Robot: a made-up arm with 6 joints.
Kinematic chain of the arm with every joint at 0, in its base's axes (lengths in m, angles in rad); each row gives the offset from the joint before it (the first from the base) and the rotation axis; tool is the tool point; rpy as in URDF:
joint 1: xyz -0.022 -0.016 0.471 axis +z
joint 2: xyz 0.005 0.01 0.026 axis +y
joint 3: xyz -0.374 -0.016 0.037 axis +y
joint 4: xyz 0.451 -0.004 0.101 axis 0.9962 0 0.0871
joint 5: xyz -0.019 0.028 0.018 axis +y
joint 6: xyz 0.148 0.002 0.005 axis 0.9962 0 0.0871
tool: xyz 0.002 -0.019 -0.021 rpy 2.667 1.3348 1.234
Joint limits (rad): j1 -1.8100..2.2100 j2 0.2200..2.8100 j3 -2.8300..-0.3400 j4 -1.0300..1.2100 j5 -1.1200..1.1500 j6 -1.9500..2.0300
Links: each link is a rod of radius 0.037 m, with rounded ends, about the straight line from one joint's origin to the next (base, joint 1, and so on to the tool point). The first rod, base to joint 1, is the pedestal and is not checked.
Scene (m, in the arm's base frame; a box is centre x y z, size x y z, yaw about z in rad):
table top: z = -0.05
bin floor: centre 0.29 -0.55 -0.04 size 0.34 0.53 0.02 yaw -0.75
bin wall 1: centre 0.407 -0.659 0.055 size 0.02 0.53 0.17 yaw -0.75
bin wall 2: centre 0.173 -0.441 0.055 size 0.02 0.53 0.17 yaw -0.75
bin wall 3: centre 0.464 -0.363 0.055 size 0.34 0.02 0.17 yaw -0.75
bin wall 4: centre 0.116 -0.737 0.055 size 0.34 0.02 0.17 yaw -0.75
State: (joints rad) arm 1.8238 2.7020 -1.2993 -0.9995 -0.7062 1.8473
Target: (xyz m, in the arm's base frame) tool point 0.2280 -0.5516 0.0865
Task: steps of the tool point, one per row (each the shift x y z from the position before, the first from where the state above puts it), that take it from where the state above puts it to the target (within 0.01 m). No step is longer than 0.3 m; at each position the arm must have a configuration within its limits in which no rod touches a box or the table.
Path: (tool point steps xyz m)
1: 0.1468 0.0762 0.0411
2: 0.1691 0.0307 0.0434
3: 0.1764 -0.0206 0.0455
4: 0.1673 -0.0728 0.0472
5: 0.1424 -0.1207 0.0488
6: 0.1037 -0.1591 0.0501
7: 0.0546 -0.1843 0.0510
8: -0.0001 -0.1936 0.0517
9: -0.0858 -0.2117 -0.1418
10: -0.1698 -0.1484 -0.1312
11: -0.2113 -0.0560 -0.1111

